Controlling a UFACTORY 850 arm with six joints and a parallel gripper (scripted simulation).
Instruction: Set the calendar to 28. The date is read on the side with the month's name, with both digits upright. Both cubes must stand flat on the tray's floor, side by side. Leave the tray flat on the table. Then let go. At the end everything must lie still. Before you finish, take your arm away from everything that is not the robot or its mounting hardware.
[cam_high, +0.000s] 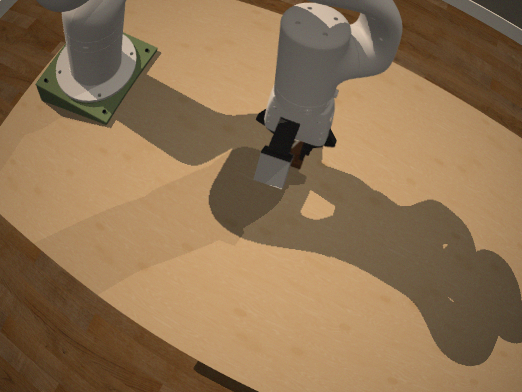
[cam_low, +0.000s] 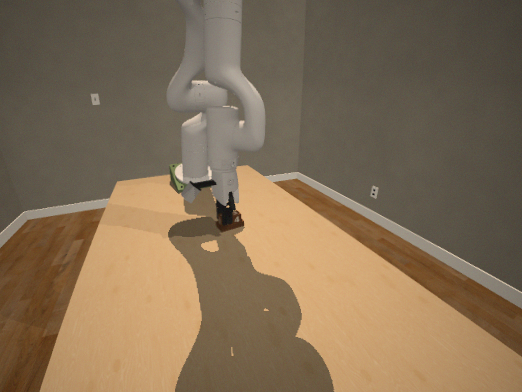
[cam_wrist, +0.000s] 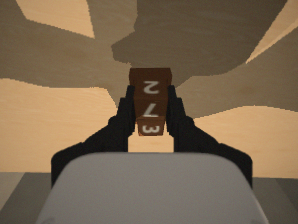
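Right now the tray is 3 cm below my hand and 2 cm to the left of it.
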